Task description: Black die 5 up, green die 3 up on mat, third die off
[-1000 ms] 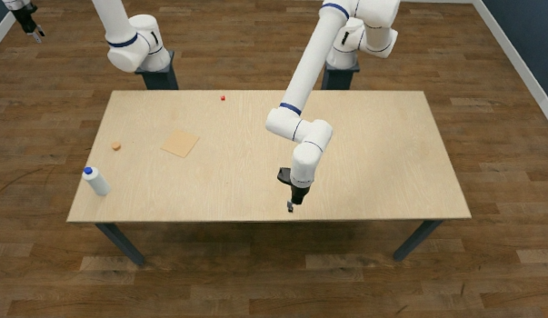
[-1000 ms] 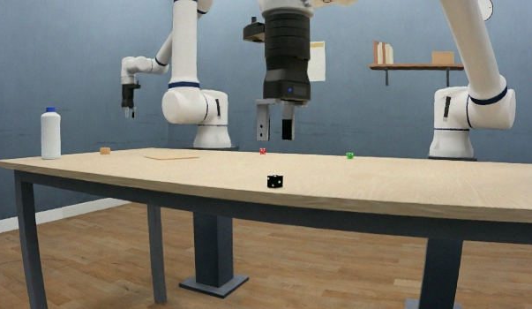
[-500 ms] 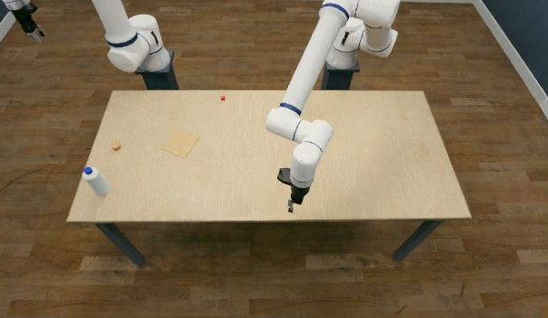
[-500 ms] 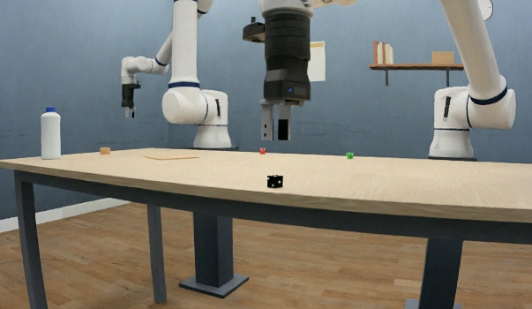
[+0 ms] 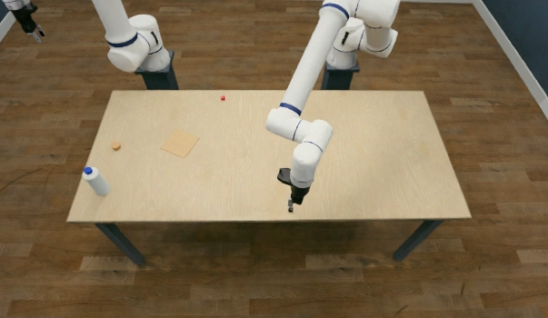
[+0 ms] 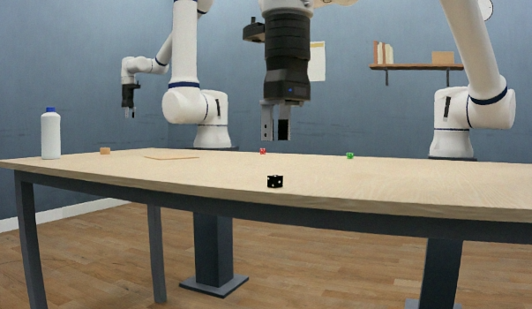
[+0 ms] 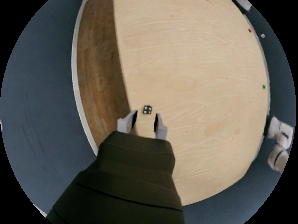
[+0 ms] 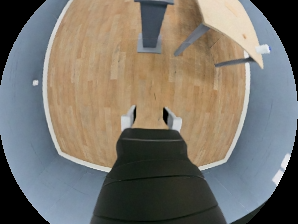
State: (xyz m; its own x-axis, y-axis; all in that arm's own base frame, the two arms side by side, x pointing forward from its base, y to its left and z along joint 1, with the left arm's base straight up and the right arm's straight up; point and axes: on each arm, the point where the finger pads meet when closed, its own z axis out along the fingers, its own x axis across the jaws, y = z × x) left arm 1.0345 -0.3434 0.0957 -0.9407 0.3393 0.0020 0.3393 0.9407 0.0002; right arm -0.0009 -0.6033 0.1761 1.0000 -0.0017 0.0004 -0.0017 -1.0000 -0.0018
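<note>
Right now my left hand is 9 cm above the black die. Round my left hand: green die: 64 cm behind, 1 cm to the left, 9 cm below; tan mat: 38 cm behind, 53 cm to the right, 9 cm below; red die: 68 cm behind, 33 cm to the right, 9 cm below.
</note>
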